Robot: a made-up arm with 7 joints.
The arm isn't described. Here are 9 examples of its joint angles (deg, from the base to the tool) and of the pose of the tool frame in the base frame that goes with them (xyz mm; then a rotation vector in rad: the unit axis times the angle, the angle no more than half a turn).
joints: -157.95 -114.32 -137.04 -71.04 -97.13 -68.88 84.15
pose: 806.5 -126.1 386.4 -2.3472 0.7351 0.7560
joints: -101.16 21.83 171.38 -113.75 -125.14 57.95 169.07
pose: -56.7 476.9 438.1 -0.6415 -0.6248 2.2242
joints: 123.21 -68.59 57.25 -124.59 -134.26 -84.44 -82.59
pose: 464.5 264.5 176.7 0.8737 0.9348 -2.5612
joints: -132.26 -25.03 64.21 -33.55 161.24 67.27 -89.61
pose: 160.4 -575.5 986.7 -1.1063 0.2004 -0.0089
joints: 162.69 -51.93 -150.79 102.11 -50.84 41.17 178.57
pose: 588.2 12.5 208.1 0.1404 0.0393 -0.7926
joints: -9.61 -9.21 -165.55 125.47 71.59 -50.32 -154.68
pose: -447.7 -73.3 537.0 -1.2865 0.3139 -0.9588
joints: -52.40 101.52 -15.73 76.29 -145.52 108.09 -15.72
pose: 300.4 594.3 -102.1 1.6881 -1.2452 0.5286
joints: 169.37 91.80 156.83 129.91 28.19 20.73 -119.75
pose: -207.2 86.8 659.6 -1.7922 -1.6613 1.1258
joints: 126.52 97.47 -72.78 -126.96 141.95 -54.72 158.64
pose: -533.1 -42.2 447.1 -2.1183 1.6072 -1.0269
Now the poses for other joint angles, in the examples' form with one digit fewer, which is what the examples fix.
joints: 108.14 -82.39 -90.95 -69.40 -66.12 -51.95 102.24
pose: -244 754 523 2.639 0.649 1.060
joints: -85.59 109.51 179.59 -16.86 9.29 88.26 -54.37
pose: 47 899 15 2.380 -0.799 0.422
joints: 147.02 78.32 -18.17 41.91 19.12 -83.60 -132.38
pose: -747 -563 352 -2.654 0.028 -0.580
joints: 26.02 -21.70 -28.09 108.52 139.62 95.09 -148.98
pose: 184 -7 941 -2.505 0.711 0.063
